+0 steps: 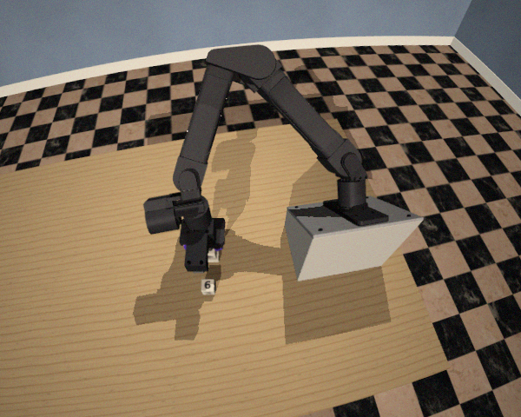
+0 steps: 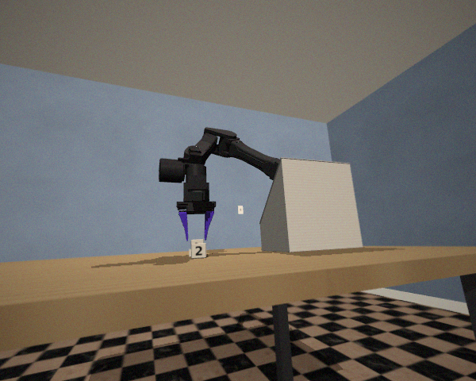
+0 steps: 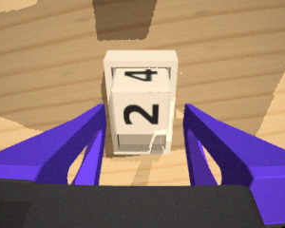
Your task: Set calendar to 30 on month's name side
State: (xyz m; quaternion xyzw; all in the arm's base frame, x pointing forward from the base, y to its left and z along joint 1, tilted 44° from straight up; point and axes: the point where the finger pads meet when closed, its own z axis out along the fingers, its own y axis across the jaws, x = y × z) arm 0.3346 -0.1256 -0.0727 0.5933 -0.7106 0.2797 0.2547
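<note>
Now: the white tray 40 mm below my hand, 20 mm to the right of it and 10 mm behind it.
</note>
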